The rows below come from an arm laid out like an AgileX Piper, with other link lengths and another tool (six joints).
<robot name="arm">
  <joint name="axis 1" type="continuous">
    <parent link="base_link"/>
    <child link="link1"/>
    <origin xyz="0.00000 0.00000 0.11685"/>
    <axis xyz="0 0 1"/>
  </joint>
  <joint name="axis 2" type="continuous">
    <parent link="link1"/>
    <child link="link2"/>
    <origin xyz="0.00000 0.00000 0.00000" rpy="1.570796 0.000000 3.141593"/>
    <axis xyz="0 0 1"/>
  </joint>
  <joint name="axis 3" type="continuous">
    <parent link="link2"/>
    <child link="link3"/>
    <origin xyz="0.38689 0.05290 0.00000" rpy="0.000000 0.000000 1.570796"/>
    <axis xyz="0 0 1"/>
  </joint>
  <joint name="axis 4" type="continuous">
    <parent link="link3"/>
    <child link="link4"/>
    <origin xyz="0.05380 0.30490 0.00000" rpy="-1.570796 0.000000 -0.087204"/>
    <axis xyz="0 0 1"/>
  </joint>
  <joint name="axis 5" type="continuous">
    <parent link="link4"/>
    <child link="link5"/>
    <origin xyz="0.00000 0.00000 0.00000" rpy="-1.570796 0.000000 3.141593"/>
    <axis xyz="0 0 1"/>
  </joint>
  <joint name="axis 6" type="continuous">
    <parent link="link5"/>
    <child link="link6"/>
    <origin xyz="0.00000 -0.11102 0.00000" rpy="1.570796 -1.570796 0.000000"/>
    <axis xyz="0 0 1"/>
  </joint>
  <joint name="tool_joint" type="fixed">
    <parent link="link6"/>
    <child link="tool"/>
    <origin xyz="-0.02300 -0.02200 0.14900" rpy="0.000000 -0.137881 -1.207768"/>
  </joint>
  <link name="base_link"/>
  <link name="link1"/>
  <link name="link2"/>
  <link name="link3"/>
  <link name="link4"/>
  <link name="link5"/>
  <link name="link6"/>
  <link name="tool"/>
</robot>
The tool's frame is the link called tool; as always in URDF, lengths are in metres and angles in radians. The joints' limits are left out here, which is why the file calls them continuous.
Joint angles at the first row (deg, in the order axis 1, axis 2, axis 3, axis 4, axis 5, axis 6):
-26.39 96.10 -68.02 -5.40 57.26 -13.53
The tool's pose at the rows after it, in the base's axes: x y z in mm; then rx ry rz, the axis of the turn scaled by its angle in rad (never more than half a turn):
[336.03 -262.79 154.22 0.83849 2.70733 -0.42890]
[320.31 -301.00 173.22 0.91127 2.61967 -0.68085]
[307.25 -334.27 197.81 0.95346 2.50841 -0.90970]
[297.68 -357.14 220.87 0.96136 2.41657 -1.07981]
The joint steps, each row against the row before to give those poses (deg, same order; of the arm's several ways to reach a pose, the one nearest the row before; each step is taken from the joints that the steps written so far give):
0.00 0.00 0.01 -10.34 0.00 8.99
0.00 0.00 -0.01 -12.23 0.32 10.41
0.00 0.00 0.01 -11.51 1.04 9.27
0.00 0.00 -0.01 -8.66 1.49 6.11

